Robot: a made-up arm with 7 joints. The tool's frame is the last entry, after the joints.
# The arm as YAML. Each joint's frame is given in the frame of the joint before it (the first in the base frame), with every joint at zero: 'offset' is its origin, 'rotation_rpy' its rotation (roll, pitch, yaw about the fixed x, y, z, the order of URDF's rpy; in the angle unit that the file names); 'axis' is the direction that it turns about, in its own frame. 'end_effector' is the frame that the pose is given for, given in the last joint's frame.
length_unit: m
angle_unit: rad
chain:
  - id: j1
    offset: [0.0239, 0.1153, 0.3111]
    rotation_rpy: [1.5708, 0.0, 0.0]
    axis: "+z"
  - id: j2
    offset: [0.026, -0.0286, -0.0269]
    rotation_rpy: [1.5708, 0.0, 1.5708]
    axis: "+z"
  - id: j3
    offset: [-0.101, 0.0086, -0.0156]
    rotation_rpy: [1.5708, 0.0, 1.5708]
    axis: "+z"
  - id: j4
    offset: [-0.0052, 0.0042, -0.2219]
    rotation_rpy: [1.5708, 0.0, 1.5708]
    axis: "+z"
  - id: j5
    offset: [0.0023, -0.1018, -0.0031]
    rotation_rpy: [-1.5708, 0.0, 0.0]
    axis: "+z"
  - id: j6
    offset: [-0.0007, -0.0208, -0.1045]
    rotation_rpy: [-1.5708, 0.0, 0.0]
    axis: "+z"
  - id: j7
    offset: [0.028, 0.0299, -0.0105]
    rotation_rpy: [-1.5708, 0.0, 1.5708]
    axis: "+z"
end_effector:
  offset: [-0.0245, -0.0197, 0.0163]
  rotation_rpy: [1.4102, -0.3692, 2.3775]
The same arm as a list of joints. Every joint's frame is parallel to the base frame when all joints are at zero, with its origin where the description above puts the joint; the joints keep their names.
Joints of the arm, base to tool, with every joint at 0 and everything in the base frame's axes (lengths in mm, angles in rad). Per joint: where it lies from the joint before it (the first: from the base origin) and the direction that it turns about. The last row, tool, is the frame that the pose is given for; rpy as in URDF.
j1: axis -y origin 23.9 115.3 311.1
j2: axis +x origin 26 26.9 -28.6
j3: axis +z origin -15.6 -8.6 -101
j4: axis -y origin 4.2 5.2 -221.9
j5: axis +z origin 2.3 3.1 -101.8
j6: axis +y origin -0.7 -20.8 -104.5
j7: axis -x origin 28 -10.5 -29.9
tool: origin -16.3 19.7 24.5 rpy -2.942 -0.7387 -2.0807

